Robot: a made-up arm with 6 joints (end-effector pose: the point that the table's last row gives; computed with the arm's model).
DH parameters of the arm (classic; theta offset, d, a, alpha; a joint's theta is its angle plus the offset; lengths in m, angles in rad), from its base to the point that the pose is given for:
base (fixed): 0.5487 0 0.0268 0
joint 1: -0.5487 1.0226 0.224 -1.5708
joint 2: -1.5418 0 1.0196 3.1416
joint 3: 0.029 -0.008 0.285 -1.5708
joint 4: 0 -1.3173 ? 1.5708
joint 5: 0 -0.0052 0.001 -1.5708
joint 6: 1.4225 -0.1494 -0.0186 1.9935
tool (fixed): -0.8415 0.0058 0 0
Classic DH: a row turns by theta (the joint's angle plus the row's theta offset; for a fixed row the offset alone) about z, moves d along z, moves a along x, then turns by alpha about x.
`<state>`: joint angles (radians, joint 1 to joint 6).
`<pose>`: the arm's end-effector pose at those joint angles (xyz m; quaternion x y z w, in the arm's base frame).
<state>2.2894 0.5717 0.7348 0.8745 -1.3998 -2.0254</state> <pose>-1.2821 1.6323 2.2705 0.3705 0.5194 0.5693 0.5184</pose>
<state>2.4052 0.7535 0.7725 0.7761 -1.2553 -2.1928</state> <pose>-1.6260 1.6021 1.9570 0.3678 0.5912 0.5593 0.4499</pose>
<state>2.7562 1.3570 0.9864 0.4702 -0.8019 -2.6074</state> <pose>-2.3947 1.0116 0.8777 0.3358 0.7893 0.4165 0.3012</pose>
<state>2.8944 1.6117 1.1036 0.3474 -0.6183 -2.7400</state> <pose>-2.4975 0.6454 0.4371 0.3200 0.8448 0.3326 0.2709</pose>
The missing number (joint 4, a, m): 0.0243
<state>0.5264 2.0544 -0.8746 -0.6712 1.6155 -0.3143</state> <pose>0.0070 -0.1251 -0.1595 0.1106 0.6473 0.0796 0.7500</pose>
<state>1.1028 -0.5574 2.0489 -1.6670 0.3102 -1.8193</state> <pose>-0.7026 -1.5228 2.4045 -0.0036 -0.1468 -0.3877 0.9100</pose>
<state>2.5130 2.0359 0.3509 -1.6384 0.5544 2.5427</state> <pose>-0.9303 0.8376 -0.9269 0.9216 -0.1882 -0.3383 0.0272</pose>
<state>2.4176 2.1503 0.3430 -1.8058 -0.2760 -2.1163</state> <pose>-0.7627 0.6589 -1.0500 0.6933 0.2691 -0.3140 0.5902</pose>
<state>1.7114 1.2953 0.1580 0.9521 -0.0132 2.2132</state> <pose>-0.3193 2.0808 0.0604 0.8460 0.3982 -0.1588 0.3171</pose>
